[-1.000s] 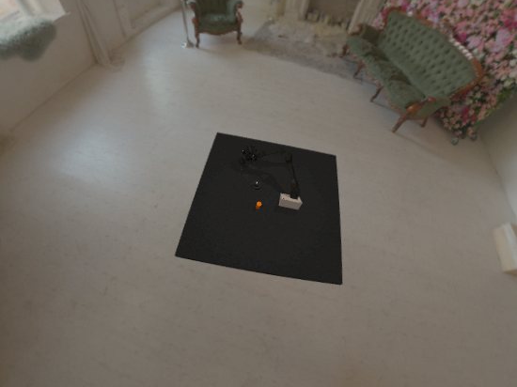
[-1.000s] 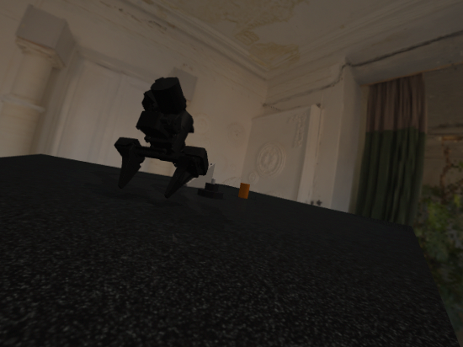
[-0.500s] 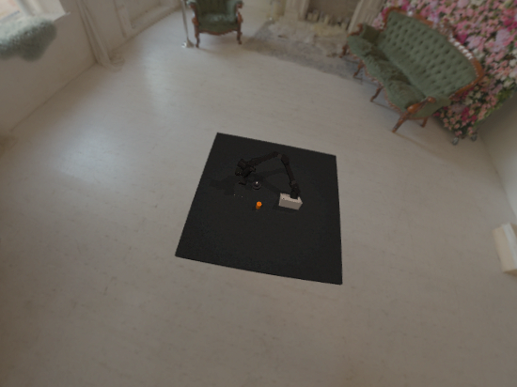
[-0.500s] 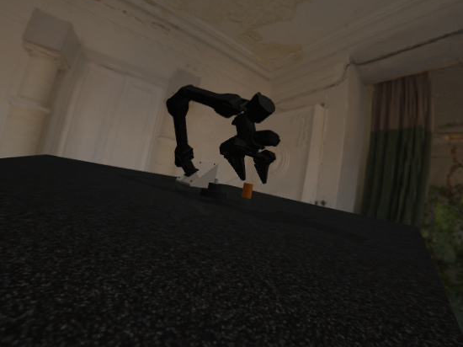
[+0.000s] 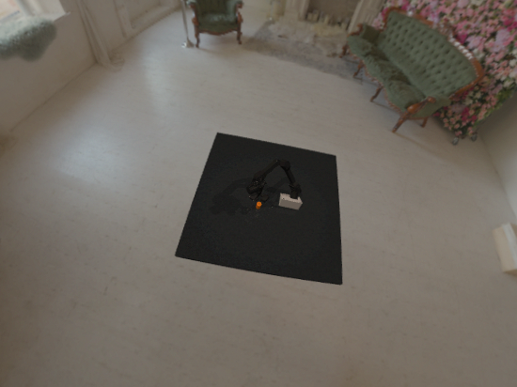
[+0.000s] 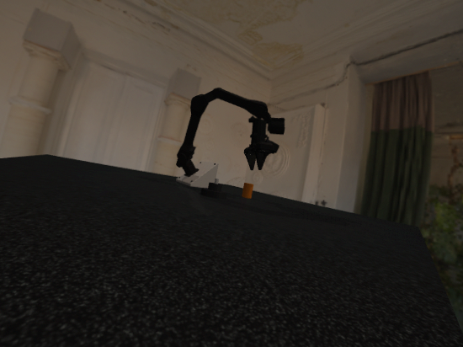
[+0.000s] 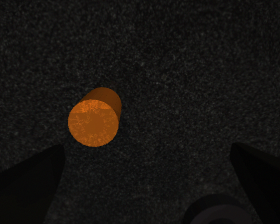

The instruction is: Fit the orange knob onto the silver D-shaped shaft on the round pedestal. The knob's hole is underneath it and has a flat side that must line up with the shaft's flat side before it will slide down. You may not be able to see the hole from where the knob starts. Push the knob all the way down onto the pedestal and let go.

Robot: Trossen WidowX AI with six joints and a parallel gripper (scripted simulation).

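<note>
The orange knob lies 7 cm below my gripper tip, 4 cm behind it and 1 cm to the left of it. Round my gripper tip: dark round pedestal (19 cm to the right, 9 cm below, 2 cm ahead).
</note>
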